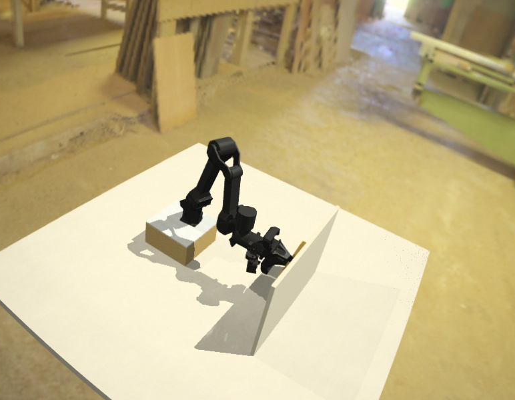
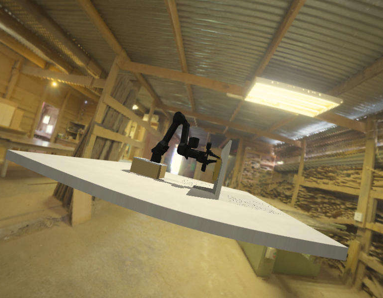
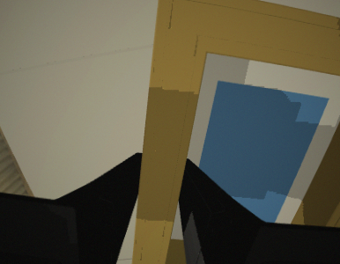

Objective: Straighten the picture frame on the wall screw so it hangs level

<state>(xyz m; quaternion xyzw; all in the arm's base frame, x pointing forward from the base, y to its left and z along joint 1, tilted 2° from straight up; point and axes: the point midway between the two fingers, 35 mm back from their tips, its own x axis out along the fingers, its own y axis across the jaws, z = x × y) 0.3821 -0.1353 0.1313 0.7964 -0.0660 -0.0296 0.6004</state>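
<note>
My gripper tip is now 10 mm short of the picture frame, 20 mm to the right of it and 50 mm above it. From my gripper tip the other things lie so: wall panel (20 mm ahead, 20 mm to the left, 60 mm below).
</note>
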